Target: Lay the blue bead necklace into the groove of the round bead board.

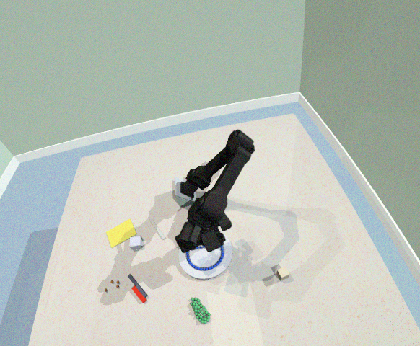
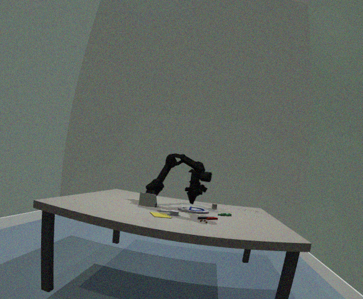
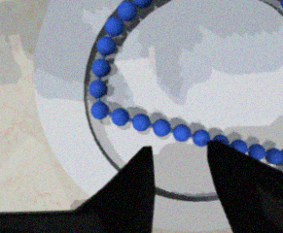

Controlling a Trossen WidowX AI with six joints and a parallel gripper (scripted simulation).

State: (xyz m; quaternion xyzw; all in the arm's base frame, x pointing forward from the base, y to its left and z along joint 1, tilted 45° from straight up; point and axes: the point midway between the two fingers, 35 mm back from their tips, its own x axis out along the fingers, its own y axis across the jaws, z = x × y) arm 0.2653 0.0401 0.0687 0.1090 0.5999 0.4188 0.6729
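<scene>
The round bead board is 20 mm ahead of my gripper tip, 20 mm to the right of it and 30 mm below it. Round my gripper tip: white cube (50 mm behind, 290 mm to the right, 30 mm below); then cream cube (140 mm ahead, 240 mm to the left, 30 mm below); then stick (110 mm behind, 210 mm to the right, 40 mm below).
</scene>
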